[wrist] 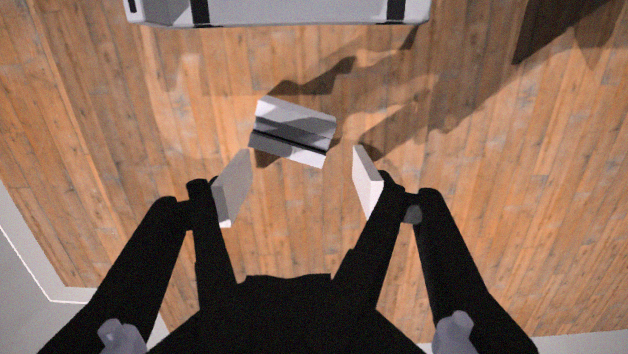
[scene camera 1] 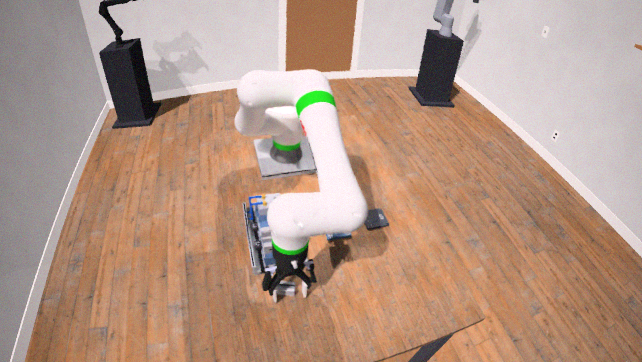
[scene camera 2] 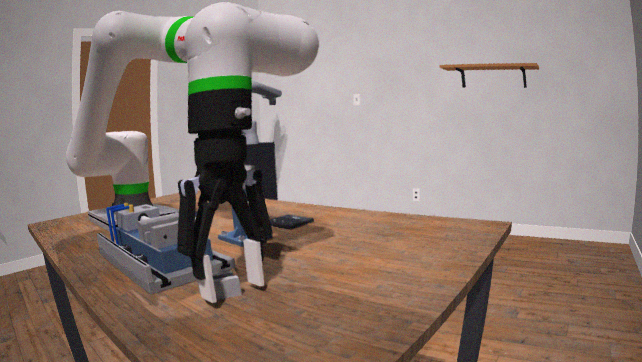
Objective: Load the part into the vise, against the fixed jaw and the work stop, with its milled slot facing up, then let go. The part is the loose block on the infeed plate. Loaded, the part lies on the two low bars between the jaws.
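Places are measured from the arm's base along level axes (x ahead, y left, z up), in centimetres.
Pixels of known places: gripper, between the fingertips: (wrist: 301, 163) (scene camera 1: 289, 296) (scene camera 2: 233, 291); arm's base, origin of its link: (scene camera 1: 285, 154).
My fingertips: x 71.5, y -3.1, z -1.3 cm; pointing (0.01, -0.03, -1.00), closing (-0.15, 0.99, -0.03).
Note:
For each thing: its top centre in the pictures, then the offset to it from my fingertips. Level surfaces: height alone.
- small grey block, centre of its top: (wrist: 291, 136) (scene camera 2: 217, 277) (scene camera 1: 285, 285) dy -1.0, dx -2.8, dz +1.8 cm
- vise, centre of its top: (scene camera 2: 150, 213) (scene camera 1: 272, 219) dy -3.8, dx -25.3, dz +8.7 cm
- flat dark device, centre of its top: (scene camera 2: 288, 217) (scene camera 1: 375, 216) dy +35.1, dx -31.3, dz +0.2 cm
- wooden table, height of its surface: dz -1.2 cm
The part, a small grey block (scene camera 1: 285, 289) (scene camera 2: 229, 287) (wrist: 294, 131), lies low in front of the vise. In the wrist view its long dark slot faces the camera and it sits turned at an angle to the fingers. My gripper (scene camera 1: 290, 294) (scene camera 2: 234, 294) (wrist: 301, 163) is open, pointing down, with nothing gripped. Its white fingertips stand apart, and in the wrist view the block shows just beyond the gap between them. The vise (scene camera 1: 265, 235) (scene camera 2: 167, 252) has a blue body and grey jaws; the arm and gripper partly hide it. No distinct infeed plate can be made out under the block.
The vise's grey base (scene camera 2: 125, 262) (wrist: 300, 12) ends close behind the block. A blue stand (scene camera 1: 338, 235) (scene camera 2: 232, 237) is partly hidden behind the arm and gripper. A flat dark device (scene camera 1: 376, 219) (scene camera 2: 292, 221) lies on the wooden table (scene camera 2: 380, 270).

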